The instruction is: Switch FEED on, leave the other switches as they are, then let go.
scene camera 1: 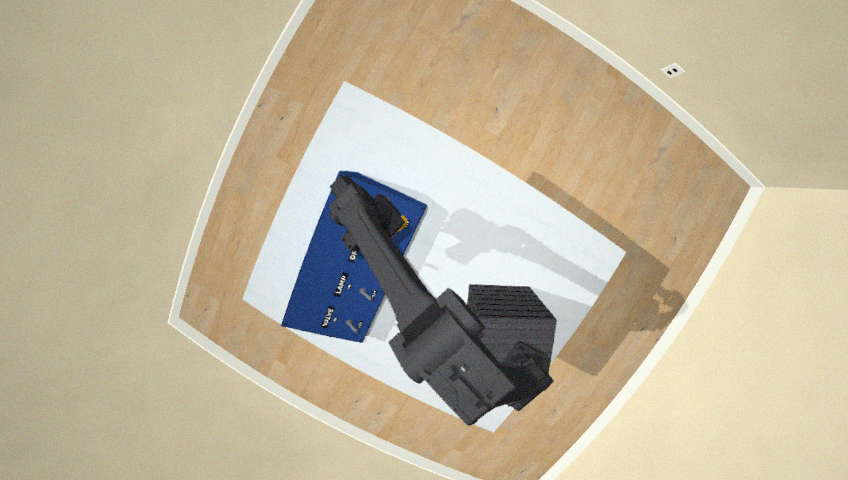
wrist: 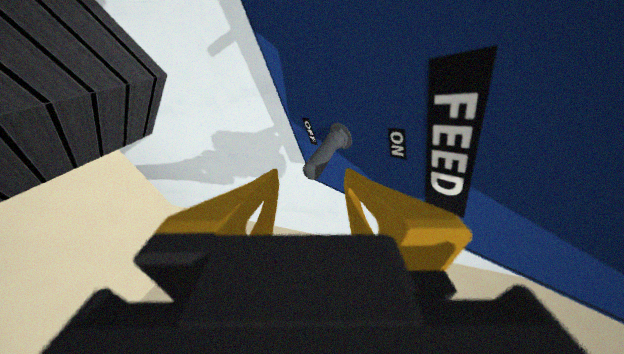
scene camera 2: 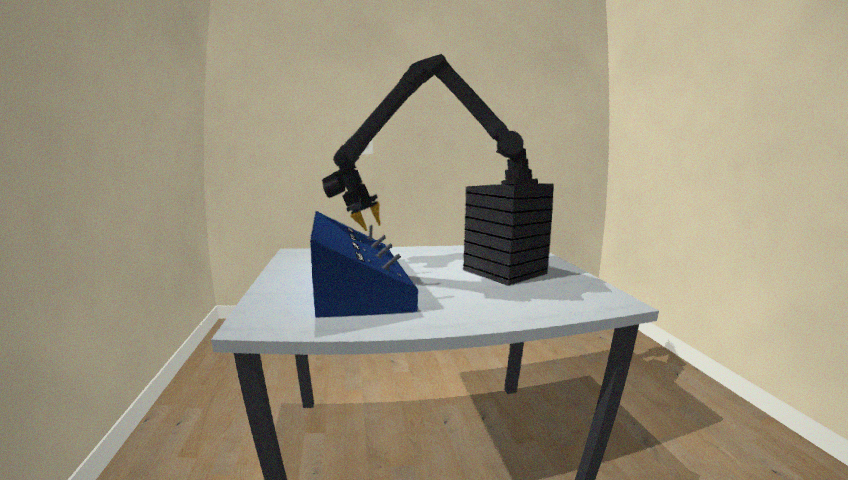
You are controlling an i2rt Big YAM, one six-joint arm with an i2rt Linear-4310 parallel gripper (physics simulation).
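Places are measured from the arm's base along level axes (x right, y ahead, z up), in millimetres.
Pixels of known places: gripper, fingertip midpoint: [scene camera 1: 399, 219] [wrist: 311, 176] [scene camera 2: 373, 228]; arm's base at its link origin: [scene camera 1: 518, 365] [scene camera 2: 519, 184].
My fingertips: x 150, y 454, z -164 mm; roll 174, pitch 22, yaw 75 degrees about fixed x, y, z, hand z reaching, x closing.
Note:
For each thing: its top centre in the pictures, then the offset to it from my fingertips. "*": a spot on its surface instead. Level surfaces: height alone.
- FEED plate at a spot on its surface: [wrist: 452, 140] * dx -24, dy +77, dz -2 mm
- OFF label at a spot on its surface: [wrist: 310, 131] * dx -10, dy -21, dz -54 mm
- grey FEED lever at its top centre: [wrist: 310, 174] [scene camera 2: 370, 224] dx -12, dy +8, dz +13 mm
- VALVE at its top centre: [scene camera 1: 351, 329] dx -370, dy -33, dz +1 mm
- white table at its surface level: dz -131 mm
The blue switch panel [scene camera 1: 315, 279] [scene camera 2: 357, 291] [wrist: 360, 45] slopes. The FEED plate [wrist: 452, 140] sits beyond the ON label [wrist: 397, 143]; the OFF label [wrist: 310, 131] is near the panel's lower edge. The grey FEED lever [scene camera 2: 371, 232] [wrist: 326, 154] looks near upright in scene camera 2, tilted to the upper, ON side. The other levers, among them LAMP [scene camera 1: 364, 292] and VALVE [scene camera 1: 352, 325], lean to the lower side. My gripper [scene camera 2: 373, 227] [wrist: 311, 176] is part open and grips nothing; its yellow fingertips stand either side of the FEED lever's tip. In scene camera 1 the arm hides the FEED lever.
The ribbed black pedestal [scene camera 1: 505, 321] [scene camera 2: 505, 237] [wrist: 75, 65] carries the arm on the white table [scene camera 1: 357, 130] [scene camera 2: 267, 330]. The other levers stand in a row beside FEED. The forearm [scene camera 1: 392, 267] [scene camera 2: 383, 110] reaches over the panel.

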